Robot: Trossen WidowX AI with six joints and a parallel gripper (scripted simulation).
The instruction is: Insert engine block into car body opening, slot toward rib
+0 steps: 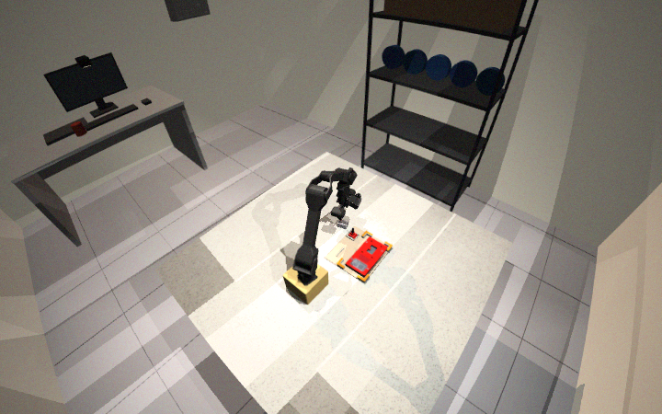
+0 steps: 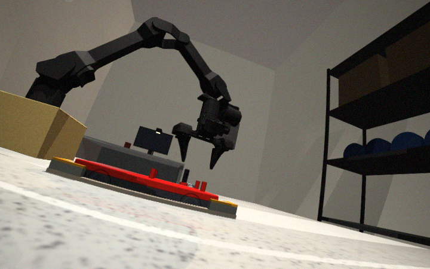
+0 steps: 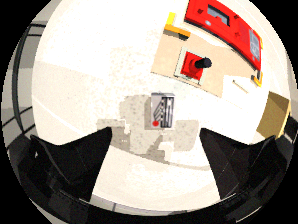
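Now: gripper tip 10 mm past the engine block, 10 mm to the left of it and 70 mm above it.
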